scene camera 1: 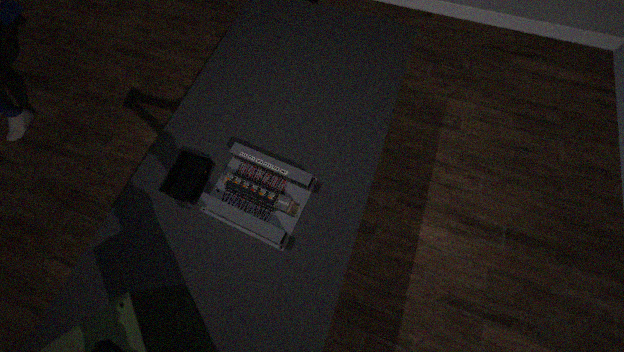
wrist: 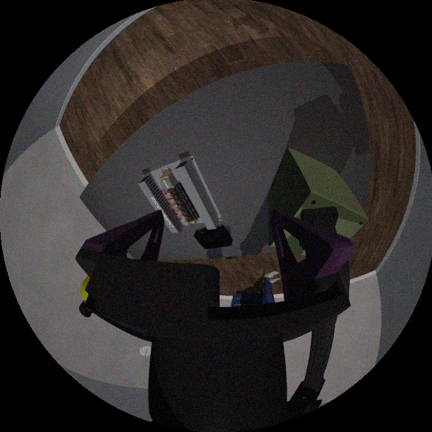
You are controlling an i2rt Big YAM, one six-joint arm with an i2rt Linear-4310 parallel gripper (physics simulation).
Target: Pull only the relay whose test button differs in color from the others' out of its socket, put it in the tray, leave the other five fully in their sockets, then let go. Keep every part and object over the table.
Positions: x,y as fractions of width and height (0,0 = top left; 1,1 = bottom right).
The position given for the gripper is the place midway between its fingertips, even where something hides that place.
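The gripper (wrist: 0.50,0.50). Panel (scene camera 1: 0.46,0.63).
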